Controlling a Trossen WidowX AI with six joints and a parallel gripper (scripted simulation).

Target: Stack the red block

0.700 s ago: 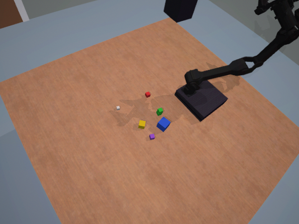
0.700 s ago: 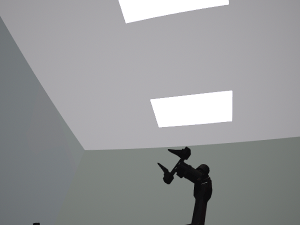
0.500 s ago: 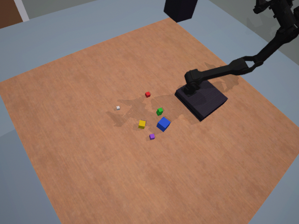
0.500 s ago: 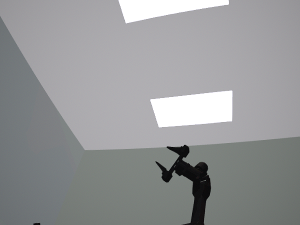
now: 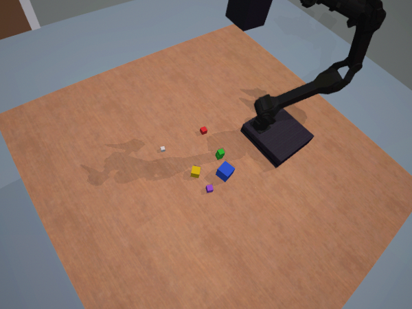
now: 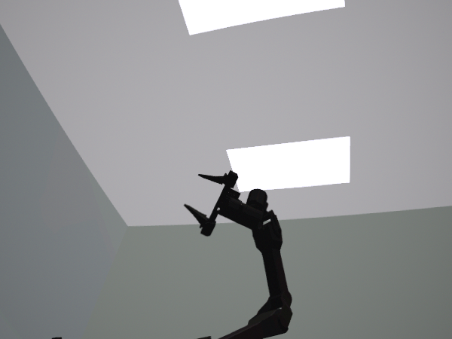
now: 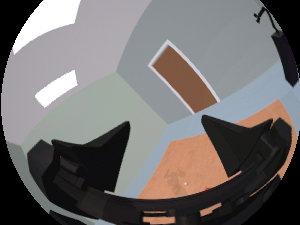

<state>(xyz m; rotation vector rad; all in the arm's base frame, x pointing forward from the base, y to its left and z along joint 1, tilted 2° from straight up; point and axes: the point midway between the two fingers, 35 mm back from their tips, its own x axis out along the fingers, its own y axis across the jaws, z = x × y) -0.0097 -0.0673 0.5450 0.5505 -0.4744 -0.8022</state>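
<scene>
Right now the red block is 19 cm ahead of my gripper tip and 59 cm below it. From my gripper tip the other things lie so: white cube 38 cm ahead, 1 cm to the right, 59 cm below; then blue cube 23 cm ahead, 20 cm to the left, 57 cm below; then yellow cube 32 cm ahead, 14 cm to the left, 58 cm below.
</scene>
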